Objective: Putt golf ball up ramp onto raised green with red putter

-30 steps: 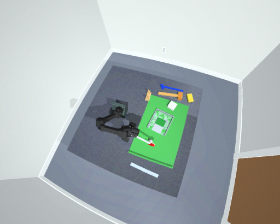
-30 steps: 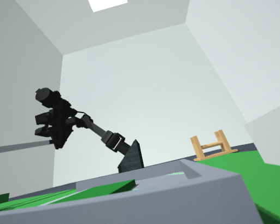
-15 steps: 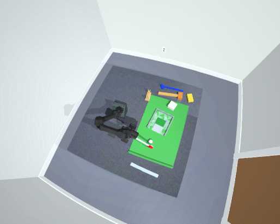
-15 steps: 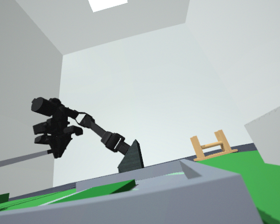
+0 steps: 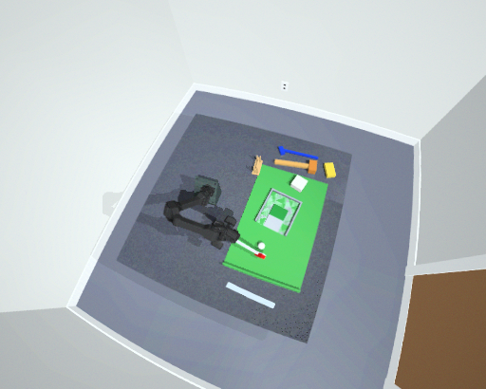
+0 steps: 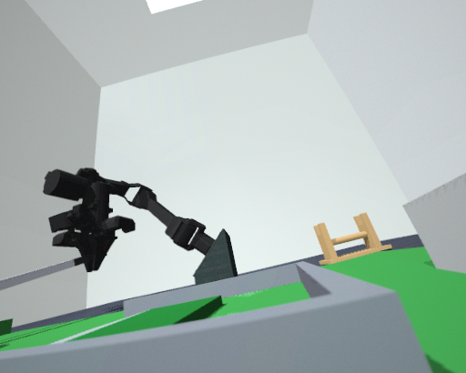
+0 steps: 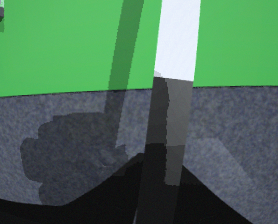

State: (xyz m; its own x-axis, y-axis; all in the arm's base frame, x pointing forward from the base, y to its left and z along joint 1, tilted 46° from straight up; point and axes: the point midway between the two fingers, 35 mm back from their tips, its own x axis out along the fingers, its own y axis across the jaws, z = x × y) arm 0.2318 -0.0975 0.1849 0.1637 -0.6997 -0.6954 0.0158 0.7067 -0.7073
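Now: the red putter 12 cm ahead of my gripper tip. Round my gripper tip: wooden putter stand 53 cm to the left, 7 cm behind, 5 cm below; white golf ball 21 cm ahead, 6 cm below, 5 cm to the left; pale strip 28 cm ahead, 24 cm to the right, 9 cm below.
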